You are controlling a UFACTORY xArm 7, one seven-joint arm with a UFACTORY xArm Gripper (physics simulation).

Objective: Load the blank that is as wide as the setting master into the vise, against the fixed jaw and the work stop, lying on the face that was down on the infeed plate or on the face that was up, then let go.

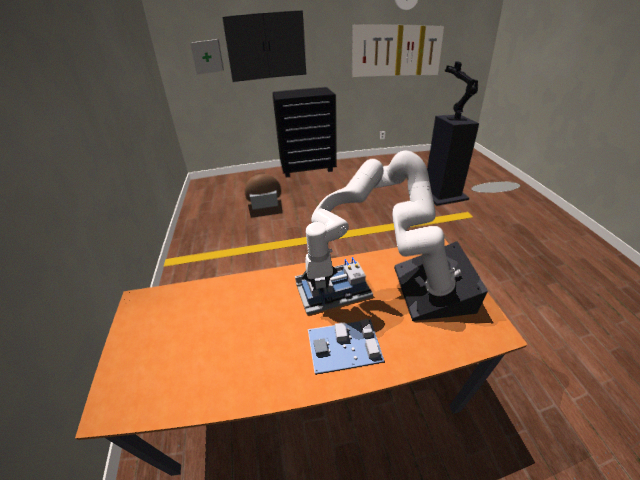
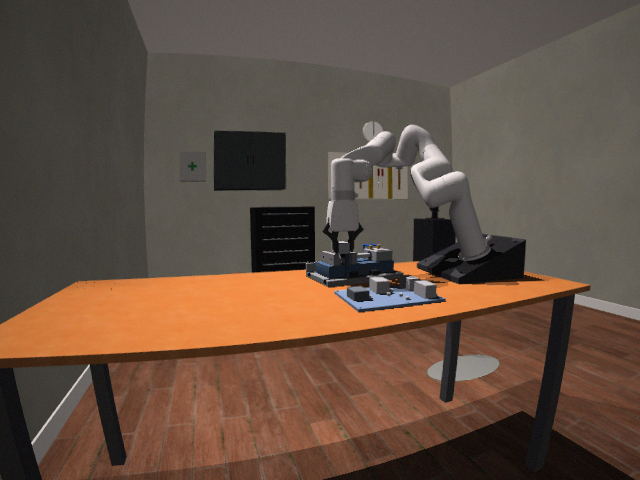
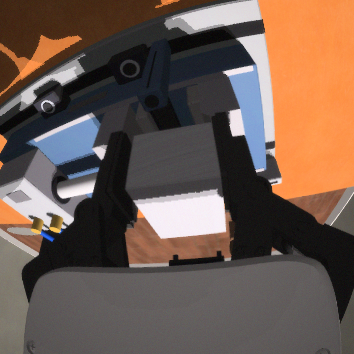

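Where they show: gripper, fingertip midpoint: (image 1: 320, 286) (image 2: 343, 252) (image 3: 172, 141); arm's base, origin of the base link: (image 1: 440, 283) (image 2: 474, 253).
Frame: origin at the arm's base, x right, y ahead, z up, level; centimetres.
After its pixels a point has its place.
Note:
My gripper (image 1: 321, 289) @(x 12.7, y 49.0, z 2.1 cm) (image 2: 343, 251) @(x 12.7, y 49.0, z 2.1 cm) (image 3: 172, 141) @(x 12.7, y 49.0, z 2.1 cm) is shut on a grey block (image 2: 343, 246) @(x 12.3, y 49.1, z 4.0 cm) (image 3: 174, 162) @(x 12.3, y 49.2, z 4.0 cm), with one black finger on each side. The block is held upright over the gap between the jaws of the blue vise (image 1: 356, 290) @(x 12.1, y 33.4, z -5.1 cm) (image 2: 379, 267) @(x 12.0, y 35.1, z -4.1 cm). The fixed jaw (image 2: 329, 257) (image 3: 210, 100) is on the side away from the cylinder, and the moving jaw (image 3: 116, 122) is at the rod. The dark blue work stop (image 3: 158, 70) @(x 9.6, y 49.2, z -0.2 cm) reaches towards the gap. The block's underside is hidden; I cannot tell whether it touches the vise.
The blue infeed plate (image 1: 336, 362) @(x -16.7, y 51.5, z -7.3 cm) (image 2: 382, 303) @(x -17.0, y 52.4, z -7.3 cm) lies in front of the vise. It carries a dark grey block (image 1: 321, 347) @(x -10.5, y 55.3, z -4.9 cm) (image 2: 357, 293) @(x -12.1, y 57.0, z -5.3 cm), several lighter blocks and small white pins. The grey cylinder housing (image 1: 355, 273) @(x 15.6, y 32.9, z 1.8 cm) (image 3: 30, 180) @(x 13.9, y 35.8, z 1.1 cm) stands on the vise's base-side end. The black arm base (image 1: 465, 289) @(x -8.5, y -5.9, z 3.2 cm) is at the right.

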